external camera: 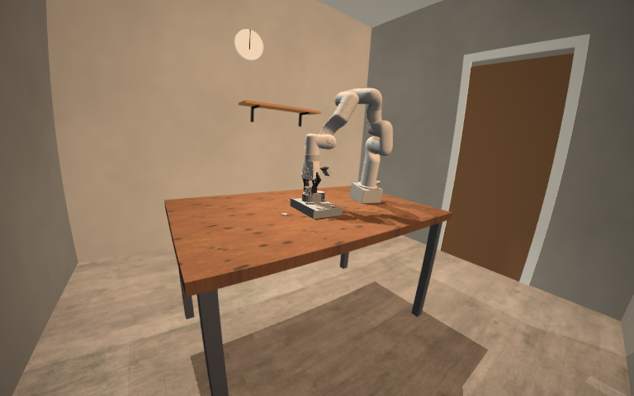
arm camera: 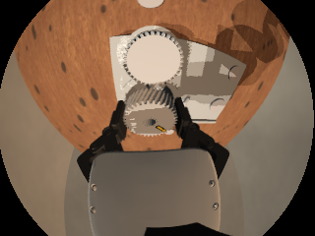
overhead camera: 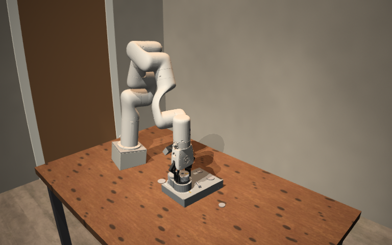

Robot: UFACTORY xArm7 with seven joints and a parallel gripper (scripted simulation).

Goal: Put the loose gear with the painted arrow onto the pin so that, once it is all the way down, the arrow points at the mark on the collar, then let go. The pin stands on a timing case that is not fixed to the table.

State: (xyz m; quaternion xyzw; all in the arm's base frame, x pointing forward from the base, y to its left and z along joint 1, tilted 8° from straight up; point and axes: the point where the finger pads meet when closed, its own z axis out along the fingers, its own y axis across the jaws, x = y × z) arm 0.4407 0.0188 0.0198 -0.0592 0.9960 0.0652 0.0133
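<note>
My hand is right at the gear. The rest, counted from my hand: flat disc: 15 cm to the left, 6 cm below, 3 cm ahead; short peg: 6 cm to the left, 6 cm below, 4 cm ahead.
</note>
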